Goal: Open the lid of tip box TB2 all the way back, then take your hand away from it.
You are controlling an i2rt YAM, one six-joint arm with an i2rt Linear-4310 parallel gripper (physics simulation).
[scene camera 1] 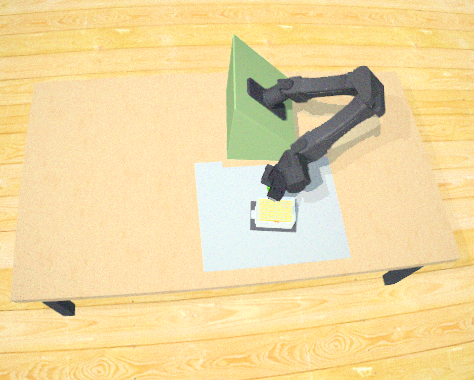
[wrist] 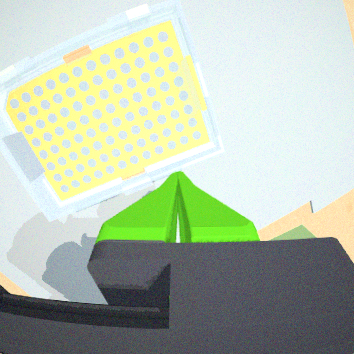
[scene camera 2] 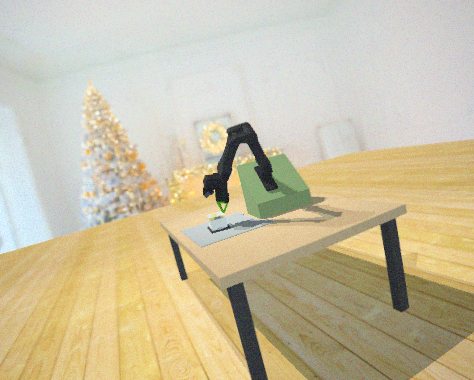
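Seen in the pictures: gripper, between the fingertips: (wrist: 177, 179) (scene camera 2: 223, 212); arm's base, origin of its link: (scene camera 1: 266, 100) (scene camera 2: 265, 178).
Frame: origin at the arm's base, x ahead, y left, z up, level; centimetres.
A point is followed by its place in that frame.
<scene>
The tip box (scene camera 1: 275, 210) @[x 35.5, y 3.7, z -11.7 cm] (scene camera 2: 217, 224) @[x 35.6, y 10.2, z -16.0 cm] (wrist: 107, 110) @[x 35.0, y 3.6, z -11.7 cm] has a yellow rack with rows of round holes and a pale clear shell. It sits on a dark base plate (scene camera 1: 272, 230) @[x 39.8, y 3.8, z -18.7 cm]. The clear lid seems to lie over the rack, but its edges are hard to make out; no raised lid shows. No TB2 label is readable. My gripper (scene camera 1: 269, 189) @[x 29.5, y 1.7, z -12.5 cm] (scene camera 2: 223, 211) @[x 29.5, y 1.7, z -12.5 cm] (wrist: 177, 179) @[x 29.5, y 1.7, z -12.5 cm] is shut and empty, green fingertips together and pointing down. The tips are above and beside the box's long edge on the arm's side, apart from it in the wrist view.
A pale blue mat (scene camera 1: 225, 240) @[x 43.6, y -12.0, z -19.4 cm] (scene camera 2: 200, 237) @[x 46.3, y 13.1, z -19.4 cm] (wrist: 275, 75) @[x 32.5, y -10.8, z -19.4 cm] lies under the box on the wooden table (scene camera 1: 115, 190) @[x 26.8, y -50.3, z -19.7 cm] (scene camera 2: 300, 230) @[x 8.0, y 52.3, z -19.7 cm]. A green wedge-shaped block (scene camera 1: 250, 135) @[x 12.4, y -5.2, z -3.5 cm] (scene camera 2: 285, 201) @[x -4.2, y 11.6, z -14.3 cm] carries the arm's base behind the mat. The arm's shadow falls across the mat.
</scene>
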